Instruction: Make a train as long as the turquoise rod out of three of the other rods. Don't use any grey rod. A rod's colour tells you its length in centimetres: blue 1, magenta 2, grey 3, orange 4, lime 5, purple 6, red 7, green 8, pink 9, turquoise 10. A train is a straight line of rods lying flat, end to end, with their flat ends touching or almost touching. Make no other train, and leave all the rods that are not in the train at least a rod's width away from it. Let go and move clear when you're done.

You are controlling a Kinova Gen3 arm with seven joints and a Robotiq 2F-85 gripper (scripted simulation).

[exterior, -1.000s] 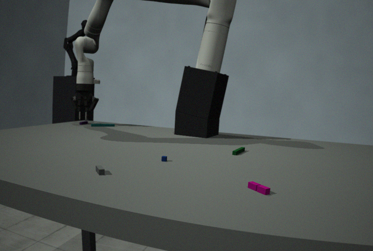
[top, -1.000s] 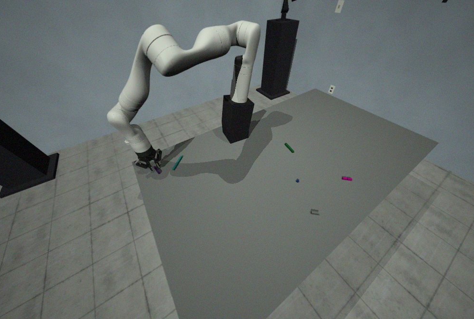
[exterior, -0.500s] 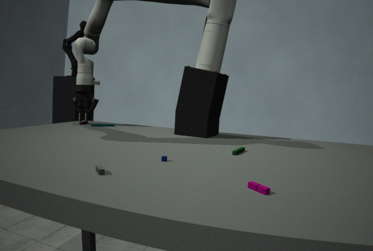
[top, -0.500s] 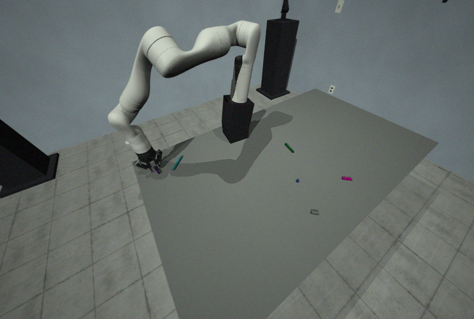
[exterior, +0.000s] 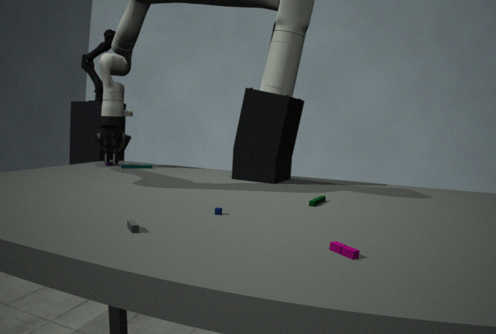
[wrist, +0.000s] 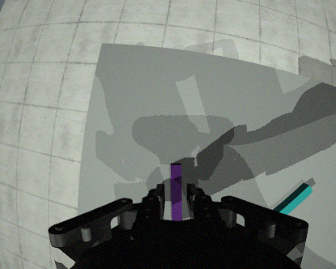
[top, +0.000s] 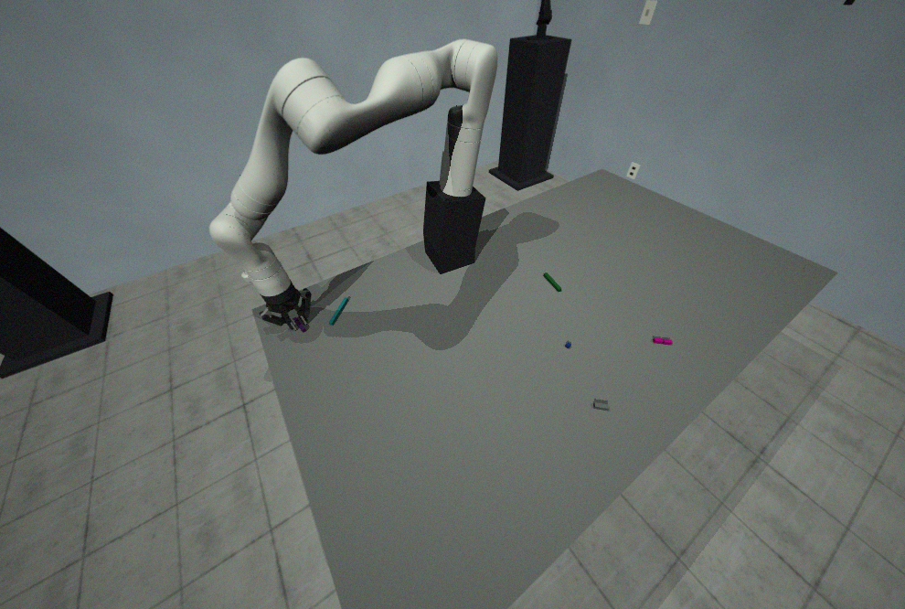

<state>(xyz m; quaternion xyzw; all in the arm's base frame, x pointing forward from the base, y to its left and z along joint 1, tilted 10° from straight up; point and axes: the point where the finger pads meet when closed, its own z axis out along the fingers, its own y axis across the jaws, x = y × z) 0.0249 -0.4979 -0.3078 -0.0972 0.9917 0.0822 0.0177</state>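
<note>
Right now the purple rod is 1 cm below my hand. The rest, counted from my hand: small blue rod: 58 cm to the left, 46 cm ahead, 1 cm below; then green rod: 72 cm to the left, 26 cm ahead, 1 cm below; then turquoise rod: 11 cm to the left, 1 cm below, 1 cm ahead.
</note>
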